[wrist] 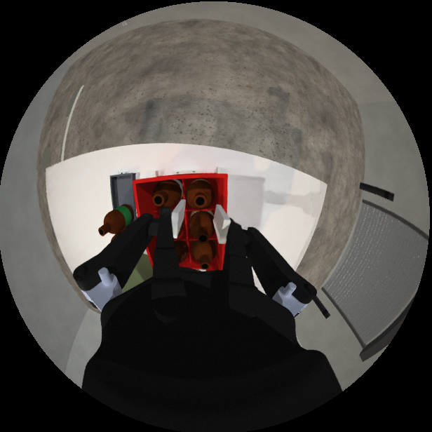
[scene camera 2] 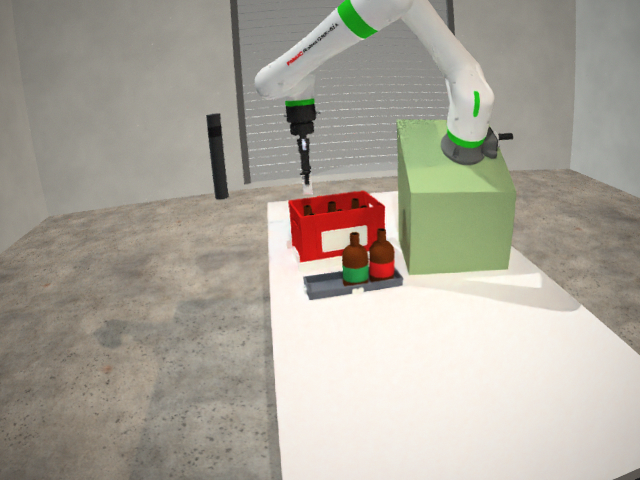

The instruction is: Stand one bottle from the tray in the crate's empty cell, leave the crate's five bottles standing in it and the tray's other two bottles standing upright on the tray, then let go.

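Seen in the pictures: gripper, fingertip midpoint: (scene camera 2: 307, 191); arm's base, origin of the base link: (scene camera 2: 462, 149).
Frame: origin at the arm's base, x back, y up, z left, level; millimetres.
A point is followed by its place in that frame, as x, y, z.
The red crate (scene camera 2: 307, 235) @[-513, -243, 31] (wrist: 224, 192) stands on the table with brown bottles upright in its cells. In the wrist view, two bottles (wrist: 168, 191) (wrist: 200, 191) stand in the row at the top, others lower down; the left finger partly hides the left column. The grey tray (scene camera 2: 325, 292) @[-478, -340, 219] (wrist: 113, 191) lies beside the crate. On it stand a green-label bottle (scene camera 2: 355, 257) @[-389, -253, 193] (wrist: 116, 220) and a red-label bottle (scene camera 2: 381, 254) @[-314, -257, 181], both upright. My gripper (scene camera 2: 307, 186) @[-500, -144, -107] (wrist: 199, 210) is partly open and empty, pointing down above the crate, its pale fingertips clear of the bottle necks.
The green block (scene camera 2: 457, 229) @[-72, -213, 150] bearing the arm's base stands right of the crate and tray in the scene view. The white table (scene camera 2: 413, 372) @[-316, -357, 580] ends at a left edge close beside the crate. A dark post (scene camera 2: 217, 160) shows at the back left.
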